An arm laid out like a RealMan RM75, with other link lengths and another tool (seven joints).
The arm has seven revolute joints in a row. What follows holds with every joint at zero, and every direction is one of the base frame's.
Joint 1 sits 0.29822 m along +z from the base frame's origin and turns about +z.
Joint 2 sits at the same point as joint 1 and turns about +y.
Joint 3 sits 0.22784 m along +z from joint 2 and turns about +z.
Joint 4 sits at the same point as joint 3 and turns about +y.
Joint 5 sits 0.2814 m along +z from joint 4 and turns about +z.
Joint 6 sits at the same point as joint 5 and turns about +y.
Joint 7 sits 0.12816 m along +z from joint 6 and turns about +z.
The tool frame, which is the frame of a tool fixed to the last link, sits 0.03 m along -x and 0.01 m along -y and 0.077 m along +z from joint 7; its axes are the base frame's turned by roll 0, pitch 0.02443 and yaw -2.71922 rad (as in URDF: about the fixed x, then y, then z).
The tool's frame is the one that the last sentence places.
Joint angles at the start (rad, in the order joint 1, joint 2, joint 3, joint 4, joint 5, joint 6, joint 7): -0.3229, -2.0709, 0.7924, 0.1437, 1.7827, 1.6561, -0.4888
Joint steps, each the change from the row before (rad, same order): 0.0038, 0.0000, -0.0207, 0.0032, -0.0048, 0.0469, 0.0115; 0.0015, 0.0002, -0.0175, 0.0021, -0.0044, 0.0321, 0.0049; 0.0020, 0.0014, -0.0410, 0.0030, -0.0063, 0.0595, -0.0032; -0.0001, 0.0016, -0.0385, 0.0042, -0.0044, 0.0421, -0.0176; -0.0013, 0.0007, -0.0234, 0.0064, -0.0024, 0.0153, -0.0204; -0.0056, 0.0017, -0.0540, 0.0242, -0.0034, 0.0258, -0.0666; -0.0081, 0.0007, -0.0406, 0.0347, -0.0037, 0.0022, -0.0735; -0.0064, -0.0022, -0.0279, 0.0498, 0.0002, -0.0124, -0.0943; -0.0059, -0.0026, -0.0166, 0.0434, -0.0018, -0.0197, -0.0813; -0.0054, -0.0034, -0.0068, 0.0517, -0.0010, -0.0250, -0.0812
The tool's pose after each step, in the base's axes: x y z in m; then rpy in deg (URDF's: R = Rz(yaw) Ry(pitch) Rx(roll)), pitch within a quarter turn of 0, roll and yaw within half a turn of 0. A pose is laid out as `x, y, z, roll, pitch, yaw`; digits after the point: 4 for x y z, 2 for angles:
-0.3207, 0.2547, -0.0766, 143.01, 29.30, 154.06
-0.3158, 0.2558, -0.0709, 141.02, 30.33, 152.44
-0.3076, 0.2582, -0.0588, 137.14, 32.40, 149.81
-0.3023, 0.2615, -0.0483, 134.13, 34.07, 148.26
-0.3007, 0.2649, -0.0423, 132.77, 34.88, 147.99
-0.2985, 0.2746, -0.0280, 130.49, 36.76, 148.16
-0.2990, 0.2861, -0.0156, 129.68, 37.82, 149.42
-0.3015, 0.2975, -0.0049, 130.67, 38.86, 152.31
-0.3042, 0.3075, 0.0033, 131.88, 39.52, 155.32
-0.3069, 0.3178, 0.0116, 133.54, 39.63, 158.49

